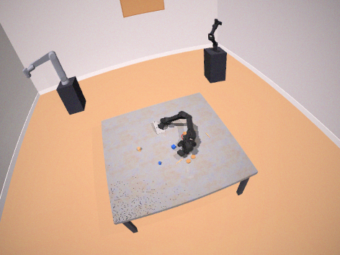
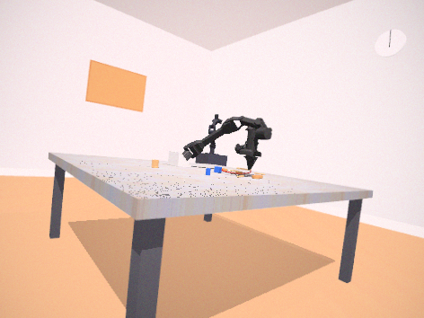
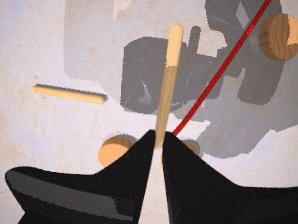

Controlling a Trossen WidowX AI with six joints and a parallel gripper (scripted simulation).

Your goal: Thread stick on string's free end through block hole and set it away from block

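Right now the blue block is 140 mm behind my gripper tip, 100 mm to the right of it and 20 mm below it. From my gripper tip the other things lie so: round wooden button: 280 mm behind, 60 mm to the left, 30 mm below; then wooden block: 210 mm behind, 420 mm to the right, 20 mm below; then short stick: 290 mm behind, 130 mm to the left, 30 mm below.
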